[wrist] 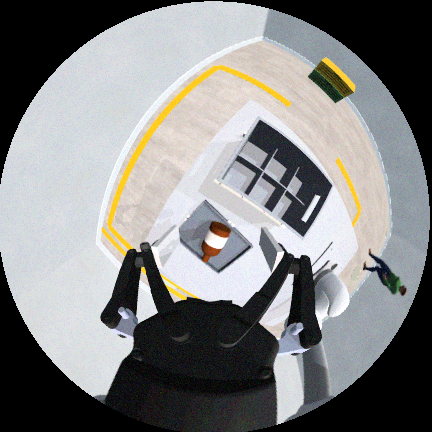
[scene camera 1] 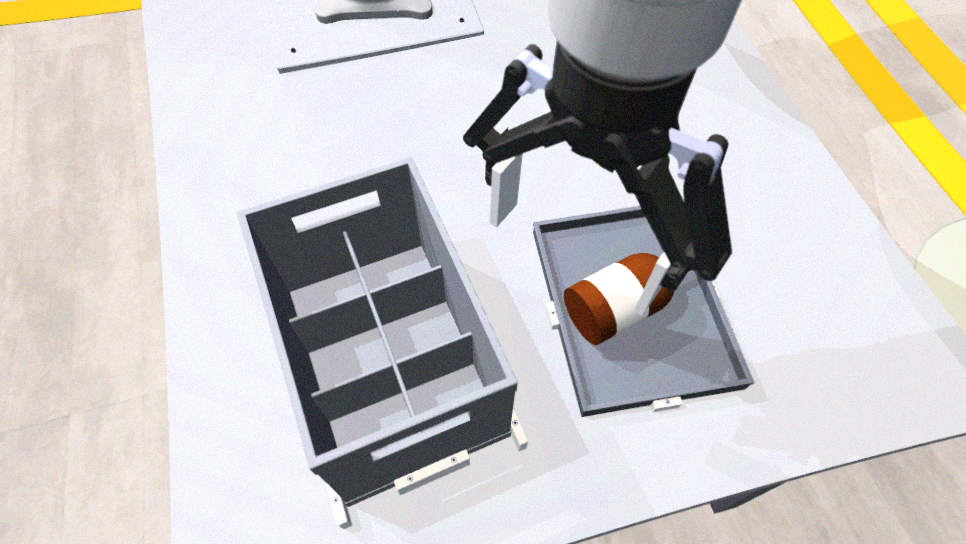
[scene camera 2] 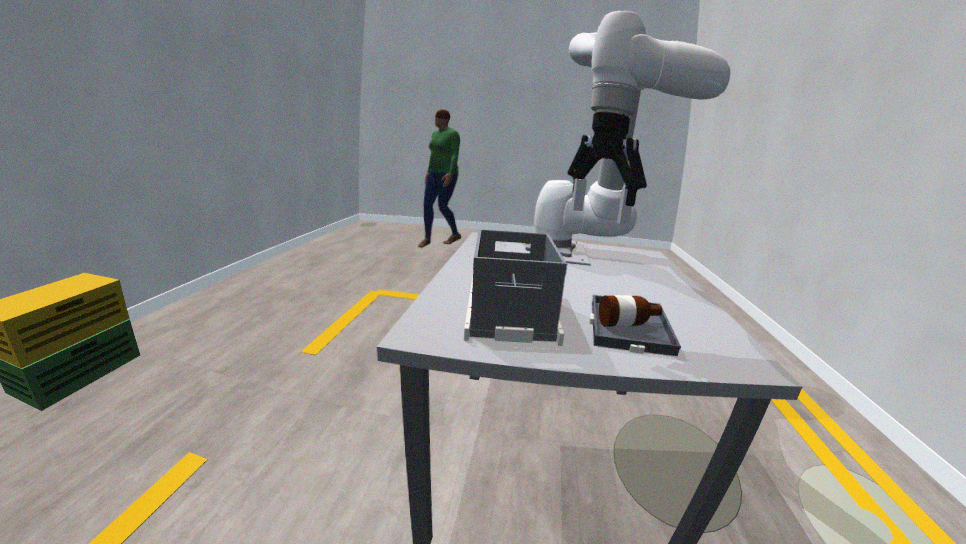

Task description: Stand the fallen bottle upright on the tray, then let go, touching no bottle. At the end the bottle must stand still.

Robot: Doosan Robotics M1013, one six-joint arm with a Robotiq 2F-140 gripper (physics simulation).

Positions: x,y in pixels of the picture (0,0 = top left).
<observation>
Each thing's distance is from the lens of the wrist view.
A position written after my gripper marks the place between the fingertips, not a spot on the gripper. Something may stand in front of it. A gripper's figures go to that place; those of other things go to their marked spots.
my gripper (wrist: pixel 218 234): 19 cm
brown bottle (wrist: pixel 217 233): 40 cm
</observation>
